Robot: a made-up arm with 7 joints.
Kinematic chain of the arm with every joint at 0, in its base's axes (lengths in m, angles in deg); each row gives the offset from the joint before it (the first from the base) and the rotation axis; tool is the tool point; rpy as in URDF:
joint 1: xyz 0 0 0.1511 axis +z
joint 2: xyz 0 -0.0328 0.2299 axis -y
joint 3: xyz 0 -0.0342 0.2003 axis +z
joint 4: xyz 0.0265 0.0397 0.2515 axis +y
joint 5: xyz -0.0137 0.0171 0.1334 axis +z
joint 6: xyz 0 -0.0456 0.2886 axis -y
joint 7: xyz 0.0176 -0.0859 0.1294 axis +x
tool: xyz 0 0 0 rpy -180 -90 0
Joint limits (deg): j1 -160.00..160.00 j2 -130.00..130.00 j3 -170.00..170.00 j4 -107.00..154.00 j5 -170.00..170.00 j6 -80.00..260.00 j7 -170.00..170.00
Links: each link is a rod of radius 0.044 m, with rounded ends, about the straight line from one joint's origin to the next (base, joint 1, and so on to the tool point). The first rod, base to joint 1, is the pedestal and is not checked.
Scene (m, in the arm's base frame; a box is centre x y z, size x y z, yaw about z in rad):
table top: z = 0
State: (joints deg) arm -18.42 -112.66 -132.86 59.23 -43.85 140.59 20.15
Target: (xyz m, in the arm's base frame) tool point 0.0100 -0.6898 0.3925
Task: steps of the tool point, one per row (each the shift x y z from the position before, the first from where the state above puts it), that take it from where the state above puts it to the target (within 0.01 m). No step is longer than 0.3 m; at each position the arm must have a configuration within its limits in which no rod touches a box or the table.
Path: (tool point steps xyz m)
1: -0.1837 -0.1534 0.0752
2: -0.2244 -0.0730 0.0632
3: -0.2265 0.0151 0.0490

